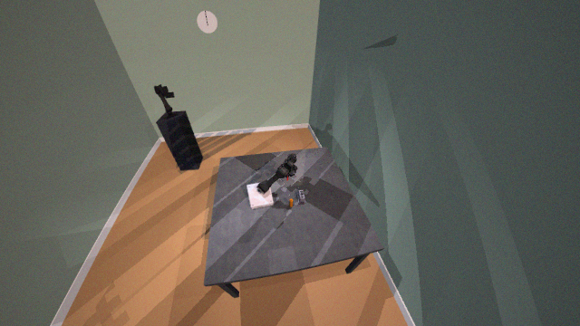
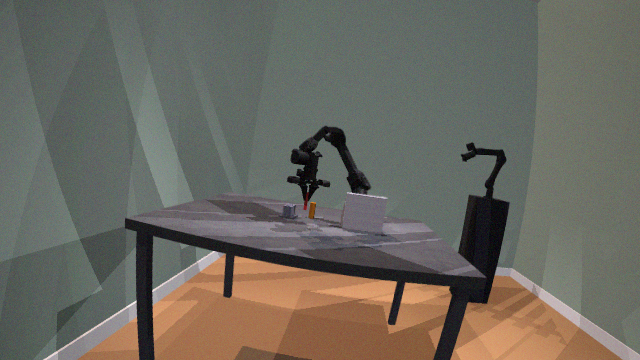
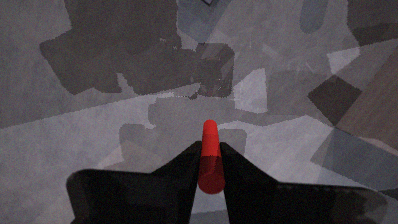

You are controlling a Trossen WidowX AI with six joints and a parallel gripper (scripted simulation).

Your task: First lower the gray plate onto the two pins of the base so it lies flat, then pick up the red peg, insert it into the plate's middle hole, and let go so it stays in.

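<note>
Now: gripper tip 110 mm short of the gray plate, 170 mm to the left of it and 70 mm above it. Also, from my gripper tip: base: 110 mm ahead, 170 mm to the right, 100 mm below; then orange peg: 240 mm to the right, 70 mm below; then red peg: right at my gripper tip.
</note>
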